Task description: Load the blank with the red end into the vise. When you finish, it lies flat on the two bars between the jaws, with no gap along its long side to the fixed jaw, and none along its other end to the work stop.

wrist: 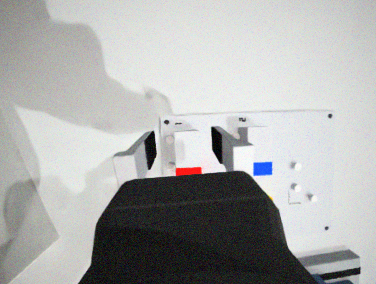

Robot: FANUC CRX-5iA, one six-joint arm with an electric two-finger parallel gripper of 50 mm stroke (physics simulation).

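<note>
The blank with the red end [189,171] lies on the light fixture plate [300,140] near the mark 1. Its pale body extends away from the red end, up the wrist view, beside two round pegs. My gripper [183,140] is open and empty, with its two fingertips appearing to either side of the blank. How high the fingertips are above the plate is hard to tell. The dark gripper body covers the near side of the red end. The vise's bars, fixed jaw and work stop cannot be made out.
A blank with a blue end [262,168] lies near the mark 2, partly behind the right finger. A sliver of a yellow end [270,198] shows beside the gripper body. Several pegs [296,166] stand on the plate's right part. A grey metal block [332,257] is at the lower right.
</note>
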